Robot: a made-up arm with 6 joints.
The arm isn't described. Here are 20 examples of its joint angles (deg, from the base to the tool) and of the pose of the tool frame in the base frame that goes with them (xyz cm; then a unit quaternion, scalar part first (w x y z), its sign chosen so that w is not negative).
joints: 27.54 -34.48 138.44 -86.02 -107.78 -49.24
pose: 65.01 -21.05 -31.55 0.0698 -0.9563 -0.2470 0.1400
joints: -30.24 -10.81 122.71 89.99 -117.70 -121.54
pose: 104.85 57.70 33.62 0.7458 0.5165 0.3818 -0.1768
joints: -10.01 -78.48 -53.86 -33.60 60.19 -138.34
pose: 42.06 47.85 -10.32 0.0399 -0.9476 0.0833 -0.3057
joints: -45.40 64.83 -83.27 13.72 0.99 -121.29
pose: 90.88 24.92 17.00 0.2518 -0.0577 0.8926 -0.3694
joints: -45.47 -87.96 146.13 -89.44 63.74 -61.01
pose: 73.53 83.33 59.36 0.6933 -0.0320 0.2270 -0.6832
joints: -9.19 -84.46 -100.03 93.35 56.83 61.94
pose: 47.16 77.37 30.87 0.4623 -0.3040 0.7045 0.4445
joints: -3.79 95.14 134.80 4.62 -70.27 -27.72
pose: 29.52 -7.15 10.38 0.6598 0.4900 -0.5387 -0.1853
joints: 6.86 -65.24 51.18 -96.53 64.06 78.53
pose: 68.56 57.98 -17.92 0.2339 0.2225 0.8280 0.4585
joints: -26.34 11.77 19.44 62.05 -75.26 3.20
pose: 71.47 33.53 23.02 0.0165 0.8424 -0.4734 0.2567
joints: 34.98 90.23 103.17 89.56 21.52 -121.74
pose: 25.81 -42.21 -25.45 0.3253 0.2988 0.8149 -0.3753
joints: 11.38 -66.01 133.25 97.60 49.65 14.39
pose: 64.11 54.87 -21.48 0.3146 -0.0730 -0.7130 -0.6223
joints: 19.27 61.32 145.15 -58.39 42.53 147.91
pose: 51.95 -20.54 0.14 0.6952 0.0500 0.6316 -0.3395
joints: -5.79 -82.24 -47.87 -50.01 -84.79 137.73
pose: 58.00 61.88 -9.62 0.6261 -0.0524 0.3369 -0.7012
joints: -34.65 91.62 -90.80 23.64 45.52 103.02
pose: 44.68 -11.67 15.79 0.4779 0.7597 -0.3434 0.2766
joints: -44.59 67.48 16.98 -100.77 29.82 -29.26
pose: 108.48 31.81 39.39 0.5189 0.3716 0.6785 0.3638
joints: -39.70 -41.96 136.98 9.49 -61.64 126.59
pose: 67.08 82.61 28.33 0.3774 -0.4632 0.7632 -0.2462
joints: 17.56 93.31 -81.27 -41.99 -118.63 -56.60
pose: 56.03 -36.14 -1.42 0.5105 -0.0465 -0.0381 -0.8578
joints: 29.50 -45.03 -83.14 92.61 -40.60 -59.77
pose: 53.91 6.79 -32.93 0.2909 -0.9141 0.1797 -0.2179
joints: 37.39 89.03 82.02 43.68 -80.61 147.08
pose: 23.87 -56.10 -20.30 0.1186 -0.8174 -0.5069 0.2465
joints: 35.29 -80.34 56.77 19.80 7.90 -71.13
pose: 39.07 21.62 -31.76 0.2373 -0.6481 -0.1904 -0.6982
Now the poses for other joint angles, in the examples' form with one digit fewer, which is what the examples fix.
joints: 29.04 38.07 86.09 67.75 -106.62 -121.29
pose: 58.6 -40.0 -25.4 0.312 0.750 0.314 -0.491
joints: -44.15 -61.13 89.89 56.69 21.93 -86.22
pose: 44.6 69.4 52.1 0.052 -0.510 0.209 0.833
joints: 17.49 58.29 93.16 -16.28 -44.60 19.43
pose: 28.8 -17.6 -22.1 0.307 0.310 -0.864 0.250
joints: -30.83 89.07 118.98 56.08 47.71 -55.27
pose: 64.1 -2.0 19.5 0.702 0.292 0.205 0.617
